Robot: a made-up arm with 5 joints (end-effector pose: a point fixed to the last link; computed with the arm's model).
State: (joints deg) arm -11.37 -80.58 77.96 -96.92 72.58
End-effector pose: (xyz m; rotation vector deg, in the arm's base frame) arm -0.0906 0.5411 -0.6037 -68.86 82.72 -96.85
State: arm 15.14 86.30 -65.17 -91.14 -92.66
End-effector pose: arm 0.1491 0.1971 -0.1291 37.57 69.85 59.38
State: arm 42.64 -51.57 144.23 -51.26 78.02
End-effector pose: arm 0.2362 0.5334 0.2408 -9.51 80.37 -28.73
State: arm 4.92 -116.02 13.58 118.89 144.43
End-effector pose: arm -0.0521 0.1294 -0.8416 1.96 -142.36 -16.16
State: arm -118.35 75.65 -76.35 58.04 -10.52
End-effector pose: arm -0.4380 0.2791 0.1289 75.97 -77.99 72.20
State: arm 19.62 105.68 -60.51 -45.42 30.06
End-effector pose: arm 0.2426 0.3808 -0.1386 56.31 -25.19 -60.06
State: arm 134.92 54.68 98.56 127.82 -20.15
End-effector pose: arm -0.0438 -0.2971 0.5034 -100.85 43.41 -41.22
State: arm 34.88 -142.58 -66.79 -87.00 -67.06
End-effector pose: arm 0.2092 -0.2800 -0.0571 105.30 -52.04 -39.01
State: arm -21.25 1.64 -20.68 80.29 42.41
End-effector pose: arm -0.4441 0.2609 -0.6320 -54.57 0.01 -60.97
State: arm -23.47 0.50 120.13 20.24 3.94
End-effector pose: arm 0.2945 0.2463 -0.4386 16.15 -99.54 -16.08
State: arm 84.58 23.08 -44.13 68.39 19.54
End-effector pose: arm 0.6501 0.3597 -0.0955 30.30 -38.34 -82.27
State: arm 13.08 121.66 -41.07 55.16 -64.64
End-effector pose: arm 0.3058 -0.1098 -0.3935 -124.54 -46.54 102.77
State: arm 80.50 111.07 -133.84 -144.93 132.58
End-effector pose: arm -0.1814 0.0878 0.1889 -91.32 25.81 28.08
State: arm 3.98 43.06 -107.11 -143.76 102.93
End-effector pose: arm -0.3901 0.2323 0.0371 140.21 -53.71 -50.50
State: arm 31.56 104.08 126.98 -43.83 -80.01
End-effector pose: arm 0.2439 -0.5243 -0.1845 -42.20 -9.50 -118.40
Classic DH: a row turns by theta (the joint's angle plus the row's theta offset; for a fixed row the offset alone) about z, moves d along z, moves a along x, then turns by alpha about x. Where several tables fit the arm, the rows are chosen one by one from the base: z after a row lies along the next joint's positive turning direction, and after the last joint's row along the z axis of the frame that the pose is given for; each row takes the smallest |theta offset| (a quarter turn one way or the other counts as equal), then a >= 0, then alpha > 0; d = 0 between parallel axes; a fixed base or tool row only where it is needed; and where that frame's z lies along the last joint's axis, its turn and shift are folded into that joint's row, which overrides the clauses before.
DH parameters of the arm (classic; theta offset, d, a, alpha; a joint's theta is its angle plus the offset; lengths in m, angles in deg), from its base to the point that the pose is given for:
base (fixed): 0 0.121 0 90
joint 1: 0 0.063 -0.064 90
joint 2: 0 0.387 0.095 -90
joint 3: 0 -0.12 -0.105 90
joint 4: 0 0.435 -0.02 -90
joint 5: 0 -0.136 -0.169 -90
tool (fixed): 0 0.054 0 0

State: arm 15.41 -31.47 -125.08 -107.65 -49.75
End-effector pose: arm -0.0490 -0.0712 0.0442 -39.83 -124.55 -114.80
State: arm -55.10 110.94 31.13 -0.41 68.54
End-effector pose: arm -0.7589 -0.3290 -0.5392 -109.88 -29.37 -24.45
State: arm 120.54 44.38 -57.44 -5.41 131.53
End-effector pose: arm 0.6633 0.4337 0.2808 -28.79 153.65 51.58
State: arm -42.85 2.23 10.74 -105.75 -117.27
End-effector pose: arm -0.6237 0.1256 -0.3103 -87.25 97.78 94.42
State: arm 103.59 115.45 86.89 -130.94 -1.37
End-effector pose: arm 0.5640 -0.4369 -0.1179 -53.71 -40.60 -49.79
